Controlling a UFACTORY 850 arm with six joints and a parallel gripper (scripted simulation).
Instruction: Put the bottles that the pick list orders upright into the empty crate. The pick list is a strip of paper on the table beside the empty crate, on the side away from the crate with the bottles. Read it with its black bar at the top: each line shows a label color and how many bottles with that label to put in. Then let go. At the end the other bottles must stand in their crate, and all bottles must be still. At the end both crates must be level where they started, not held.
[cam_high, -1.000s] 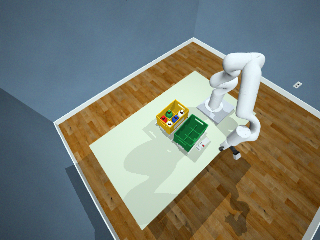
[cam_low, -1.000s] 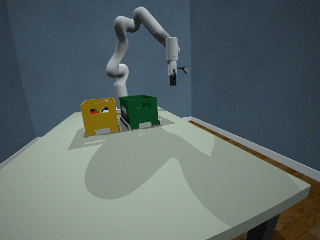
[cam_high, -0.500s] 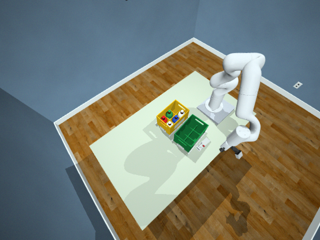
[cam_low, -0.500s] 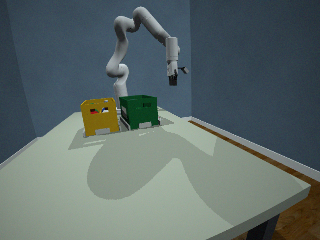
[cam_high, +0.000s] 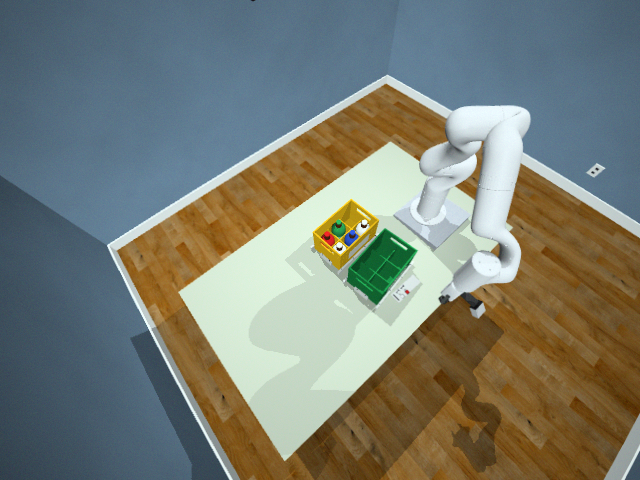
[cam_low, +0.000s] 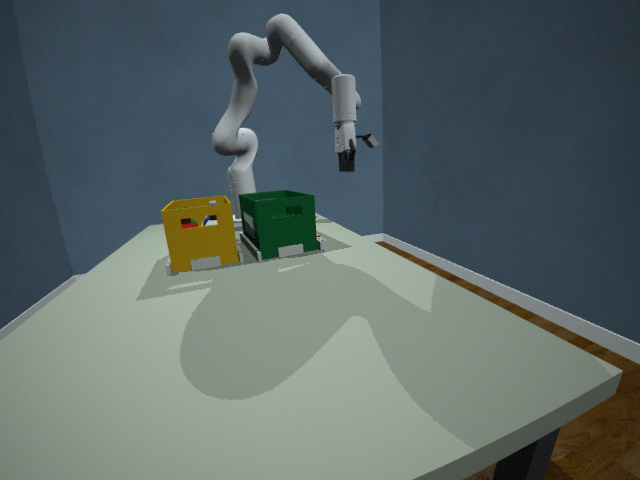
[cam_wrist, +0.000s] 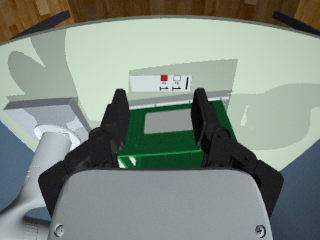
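My hand is 60 mm short of the blue-label bottle, 480 mm to the left of it and 160 mm above it. Round my hand: pick list 150 mm to the right, 250 mm below; then green crate 50 mm ahead, 290 mm to the right, 170 mm below; then yellow crate 70 mm ahead, 530 mm to the right, 170 mm below.
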